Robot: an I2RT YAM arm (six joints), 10 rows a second.
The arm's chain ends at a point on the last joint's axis. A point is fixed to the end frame.
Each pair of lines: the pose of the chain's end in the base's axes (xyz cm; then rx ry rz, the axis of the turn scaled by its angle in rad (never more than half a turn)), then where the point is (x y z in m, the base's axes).
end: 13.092 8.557 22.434 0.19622 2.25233 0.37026
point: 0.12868 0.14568 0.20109
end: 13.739 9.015 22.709 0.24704 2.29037 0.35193
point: 0.13621 0.15035 0.20400
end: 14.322 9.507 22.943 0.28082 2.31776 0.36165
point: 0.14223 0.15566 0.20739
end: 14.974 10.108 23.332 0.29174 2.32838 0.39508
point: 0.14817 0.16224 0.21295
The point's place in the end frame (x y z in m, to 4 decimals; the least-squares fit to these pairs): 0.0338 0.0491 0.0246
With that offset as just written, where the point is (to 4 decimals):
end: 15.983 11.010 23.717 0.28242 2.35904 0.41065
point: 0.1566 0.1714 0.2173
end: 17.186 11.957 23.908 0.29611 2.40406 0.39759
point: 0.1680 0.1807 0.2189
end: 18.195 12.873 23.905 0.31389 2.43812 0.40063
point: 0.1776 0.1900 0.2194
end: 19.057 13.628 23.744 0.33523 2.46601 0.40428
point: 0.1861 0.1977 0.2184
